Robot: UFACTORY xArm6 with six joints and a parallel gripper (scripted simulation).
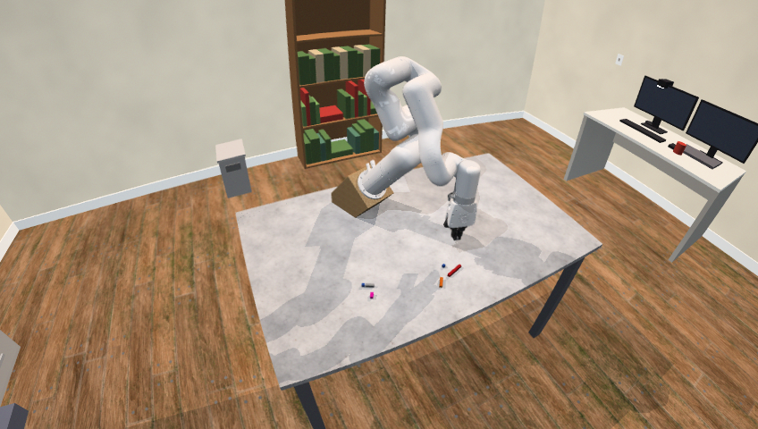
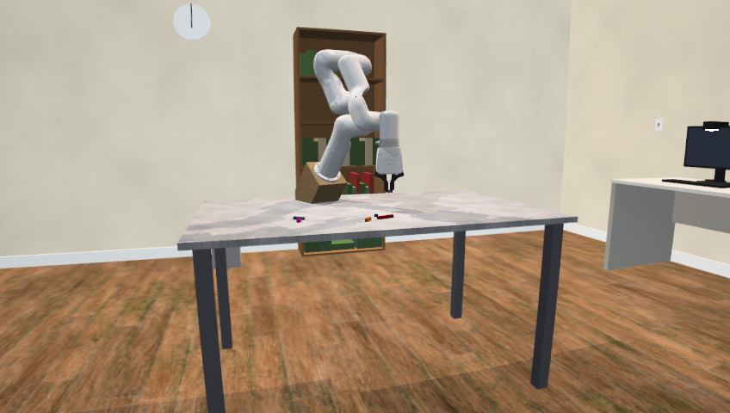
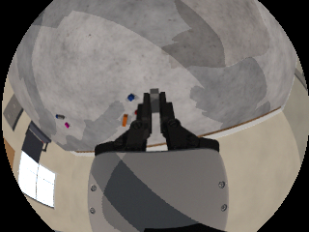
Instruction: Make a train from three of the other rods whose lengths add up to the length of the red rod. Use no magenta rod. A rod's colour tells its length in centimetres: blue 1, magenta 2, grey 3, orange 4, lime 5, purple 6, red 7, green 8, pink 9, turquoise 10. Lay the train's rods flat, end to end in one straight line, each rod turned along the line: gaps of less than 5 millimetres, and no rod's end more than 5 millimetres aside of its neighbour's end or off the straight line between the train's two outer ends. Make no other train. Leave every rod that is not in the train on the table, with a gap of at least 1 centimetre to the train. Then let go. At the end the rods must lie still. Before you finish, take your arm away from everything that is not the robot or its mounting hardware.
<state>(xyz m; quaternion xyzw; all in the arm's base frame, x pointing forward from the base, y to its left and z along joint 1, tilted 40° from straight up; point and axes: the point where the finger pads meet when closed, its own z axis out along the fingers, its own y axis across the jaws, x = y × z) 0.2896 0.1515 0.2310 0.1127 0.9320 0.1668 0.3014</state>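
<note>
Right now my hand is 35 cm to the left of the magenta rod, 10 cm short of it and 10 cm above it. The rest, counted from my hand: red rod (10 cm below, 8 cm ahead, 3 cm to the right); then orange rod (12 cm ahead, 10 cm to the right, 10 cm below).
</note>
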